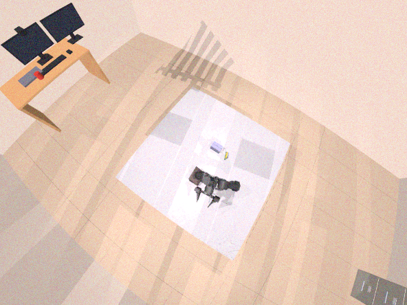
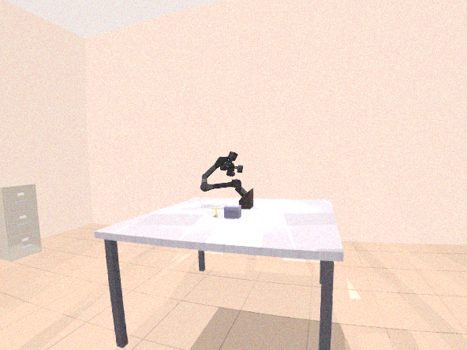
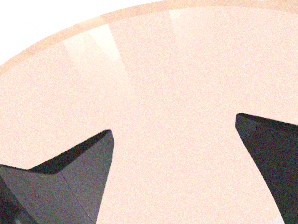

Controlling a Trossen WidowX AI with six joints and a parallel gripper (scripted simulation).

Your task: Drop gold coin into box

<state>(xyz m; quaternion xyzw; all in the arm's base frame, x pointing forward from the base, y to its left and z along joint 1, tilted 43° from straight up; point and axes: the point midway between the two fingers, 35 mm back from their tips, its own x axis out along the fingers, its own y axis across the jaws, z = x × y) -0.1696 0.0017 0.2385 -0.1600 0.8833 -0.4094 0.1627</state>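
Now: the gold coin 510 mm ahead of my gripper tip, 250 mm below it and 80 mm to the left of it.
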